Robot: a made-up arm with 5 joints. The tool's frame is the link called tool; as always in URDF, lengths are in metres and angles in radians.
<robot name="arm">
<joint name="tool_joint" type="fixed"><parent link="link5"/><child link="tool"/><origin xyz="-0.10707 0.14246 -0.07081" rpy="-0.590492 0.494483 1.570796"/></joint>
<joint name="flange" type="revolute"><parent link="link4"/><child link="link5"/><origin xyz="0.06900 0.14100 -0.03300" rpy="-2.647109 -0.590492 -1.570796"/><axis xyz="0 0 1"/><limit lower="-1.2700" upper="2.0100"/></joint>
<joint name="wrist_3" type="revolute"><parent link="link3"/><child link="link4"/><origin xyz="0.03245 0.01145 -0.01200" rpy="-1.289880 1.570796 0.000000"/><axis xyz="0 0 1"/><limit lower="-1.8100" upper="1.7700"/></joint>
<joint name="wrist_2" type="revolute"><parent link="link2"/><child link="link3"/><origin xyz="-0.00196 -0.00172 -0.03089" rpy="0.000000 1.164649 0.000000"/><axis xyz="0 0 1"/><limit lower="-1.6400" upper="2.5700"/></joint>
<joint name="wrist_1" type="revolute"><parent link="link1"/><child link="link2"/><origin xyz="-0.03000 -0.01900 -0.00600" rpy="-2.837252 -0.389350 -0.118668"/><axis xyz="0 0 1"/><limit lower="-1.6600" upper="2.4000"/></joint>
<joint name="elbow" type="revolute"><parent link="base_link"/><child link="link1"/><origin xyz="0.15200 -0.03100 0.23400" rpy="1.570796 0.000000 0.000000"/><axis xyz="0 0 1"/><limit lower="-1.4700" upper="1.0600"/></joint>
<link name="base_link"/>
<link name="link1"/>
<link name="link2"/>
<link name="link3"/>
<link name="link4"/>
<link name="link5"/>
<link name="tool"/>
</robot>
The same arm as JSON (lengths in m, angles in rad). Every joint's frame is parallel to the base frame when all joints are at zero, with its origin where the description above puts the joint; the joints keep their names.
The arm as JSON. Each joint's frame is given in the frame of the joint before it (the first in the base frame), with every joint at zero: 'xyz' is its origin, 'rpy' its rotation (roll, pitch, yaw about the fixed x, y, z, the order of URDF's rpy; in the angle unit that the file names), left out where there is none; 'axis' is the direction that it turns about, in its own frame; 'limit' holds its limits. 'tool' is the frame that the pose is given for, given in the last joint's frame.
{
  "units": {
    "length": "m",
    "angle": "rad"
  },
  "joints": [
    {
      "name": "elbow",
      "type": "revolute",
      "origin": {
        "xyz": [
          0.152,
          -0.031,
          0.234
        ]
      },
      "axis": "-y",
      "limit": {
        "lower": -1.47,
        "upper": 1.06
      }
    },
    {
      "name": "wrist_1",
      "type": "revolute",
      "origin": {
        "xyz": [
          -0.03,
          0.006,
          -0.019
        ]
      },
      "axis": [
        0.395108,
        0.882618,
        0.254705
      ],
      "limit": {
        "lower": -1.66,
        "upper": 2.4
      }
    },
    {
      "name": "wrist_2",
      "type": "revolute",
      "origin": {
        "xyz": [
          -0.014,
          -0.027,
          -0.006
        ]
      },
      "axis": "+x",
      "limit": {
        "lower": -1.64,
        "upper": 2.57
      }
    },
    {
      "name": "wrist_3",
      "type": "revolute",
      "origin": {
        "xyz": [
          -0.012,
          -0.028,
          -0.02
        ]
      },
      "axis": "-z",
      "limit": {
        "lower": -1.81,
        "upper": 1.77
      }
    },
    {
      "name": "flange",
      "type": "revolute",
      "origin": {
        "xyz": [
          -0.069,
          0.141,
          0.033
        ]
      },
      "axis": [
        -0.474577,
        -0.490076,
        0.731165
      ],
      "limit": {
        "lower": -1.27,
        "upper": 2.01
      }
    }
  ],
  "tool": {
    "origin": {
      "xyz": [
        0.159,
        0.086,
        0.064
      ],
      "rpy": [
        0.0,
        0.0,
        0.0
      ]
    }
  }
}

